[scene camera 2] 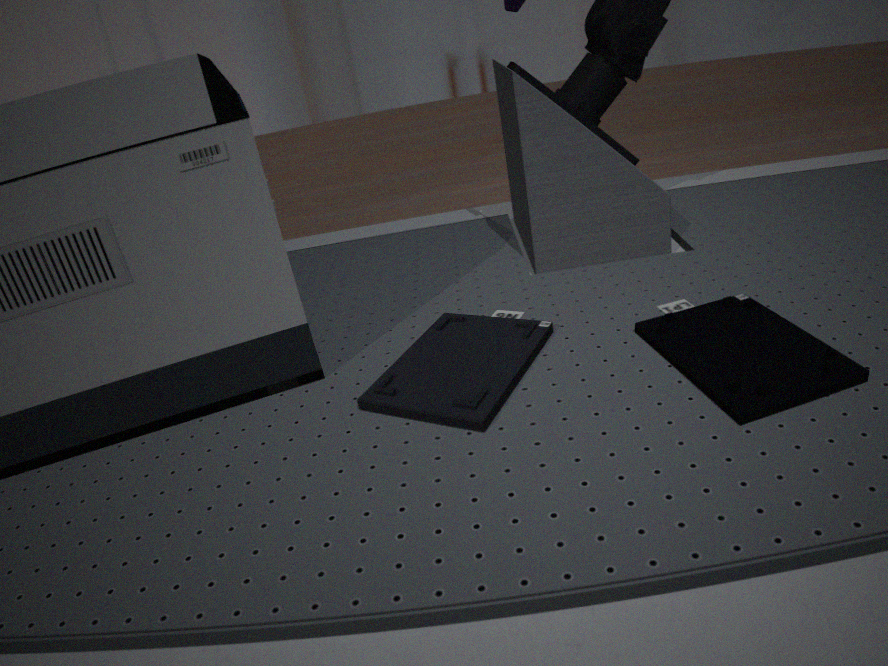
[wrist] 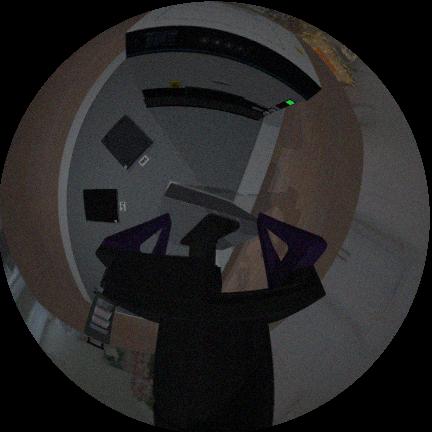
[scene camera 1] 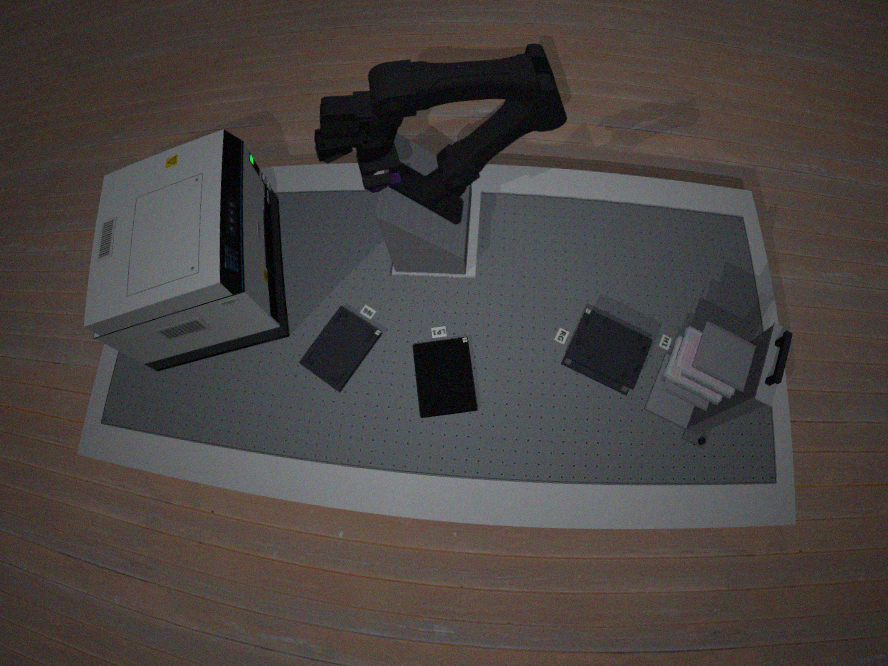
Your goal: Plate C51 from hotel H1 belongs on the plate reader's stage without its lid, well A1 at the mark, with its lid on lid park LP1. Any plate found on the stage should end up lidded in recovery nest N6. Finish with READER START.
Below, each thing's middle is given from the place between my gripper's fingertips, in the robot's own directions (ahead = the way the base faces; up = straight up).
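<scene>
There's the dark nest (scene camera 2: 461, 371), and I can see my gripper well short of it, a bit to the left of it and far above it.
</scene>
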